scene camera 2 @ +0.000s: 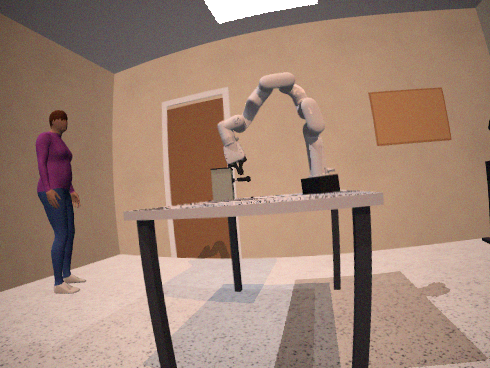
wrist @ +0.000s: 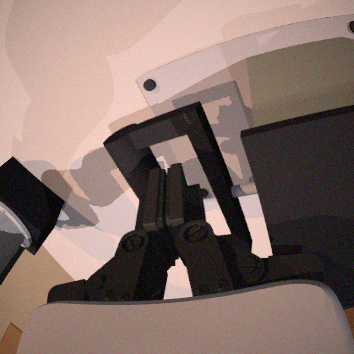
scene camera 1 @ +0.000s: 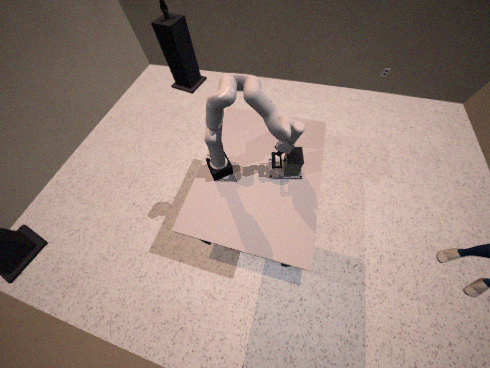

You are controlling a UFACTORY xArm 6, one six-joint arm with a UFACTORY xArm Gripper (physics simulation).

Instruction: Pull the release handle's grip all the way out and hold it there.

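Note:
The release handle (scene camera 1: pixel 273 160) (scene camera 2: pixel 243 179) (wrist: pixel 212 152) is a black rectangular loop. Its grip bar (wrist: pixel 123 161) is on the side away from the box, and a short light rod (wrist: pixel 245 189) joins the loop to the box (scene camera 1: pixel 294 162) (scene camera 2: pixel 221 184) (wrist: pixel 307 175), which has a dark top and grey-green sides. A stretch of rod shows between loop and box. My gripper (scene camera 1: pixel 280 153) (scene camera 2: pixel 241 172) (wrist: pixel 172 186) is shut and empty. Its fingertips point down at the loop's opening, between grip bar and box. The fingers hide part of the grip bar; whether they touch it I cannot tell.
The box stands on a pale base plate (wrist: pixel 200 67) with dark bolts, on the table (scene camera 1: pixel 215 210) (scene camera 2: pixel 300 203). The arm's black base (scene camera 1: pixel 221 171) (scene camera 2: pixel 320 183) (wrist: pixel 32 202) is on the table, on the handle's side of the box. A person (scene camera 2: pixel 57 165) stands beyond the table.

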